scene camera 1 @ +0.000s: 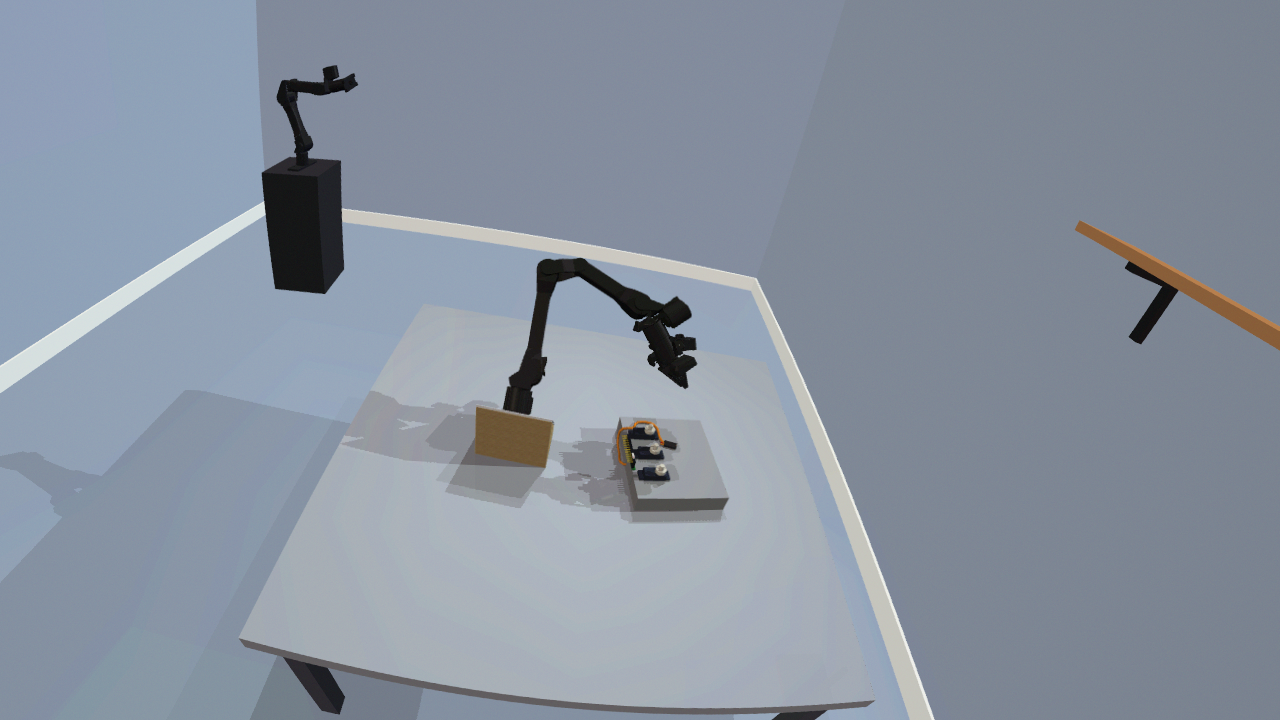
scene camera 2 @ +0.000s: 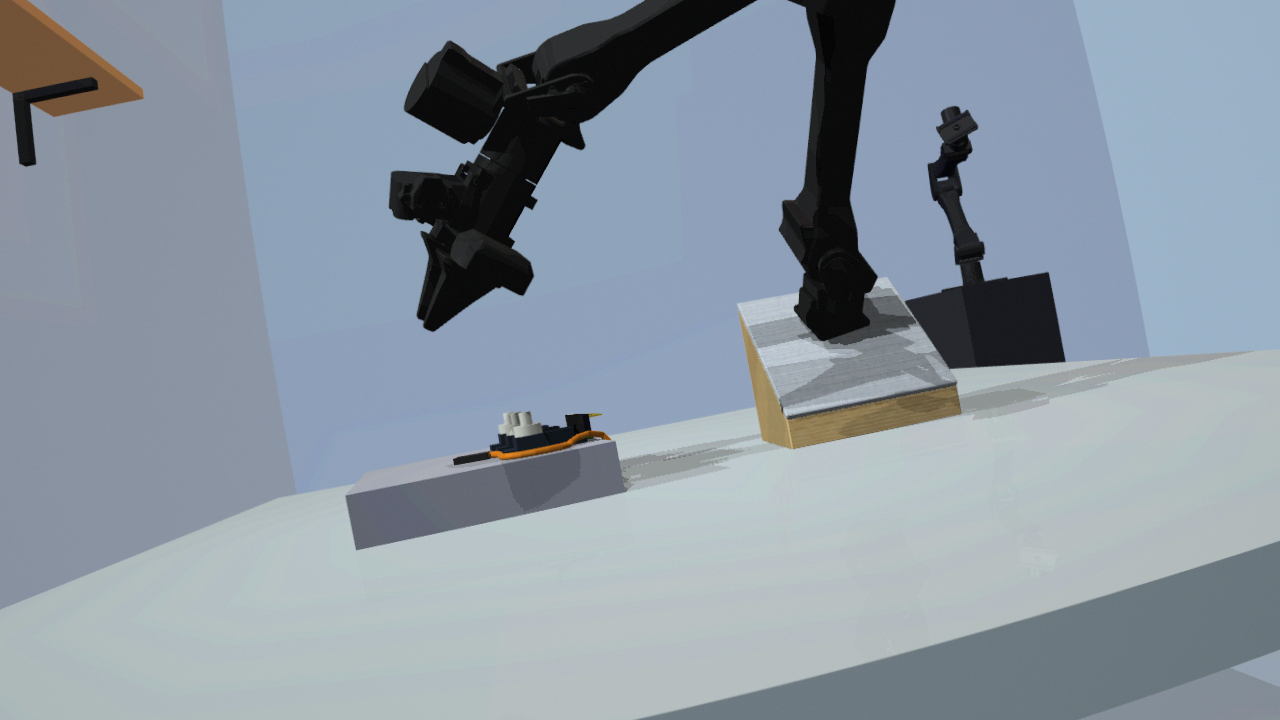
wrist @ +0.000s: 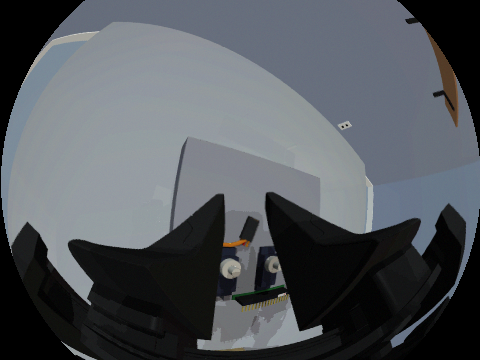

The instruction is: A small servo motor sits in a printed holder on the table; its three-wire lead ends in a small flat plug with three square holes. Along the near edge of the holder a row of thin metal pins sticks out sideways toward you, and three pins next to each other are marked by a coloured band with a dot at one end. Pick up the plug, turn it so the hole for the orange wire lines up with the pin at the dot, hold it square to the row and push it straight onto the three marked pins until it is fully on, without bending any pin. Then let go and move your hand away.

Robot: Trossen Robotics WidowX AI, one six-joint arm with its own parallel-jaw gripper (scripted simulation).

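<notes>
Grey holder block (scene camera 2: 413,500) (wrist: 205,170), visible. My gripper (scene camera 2: 424,324) (scene camera 1: 684,387) (wrist: 245,200), visible too.
</notes>
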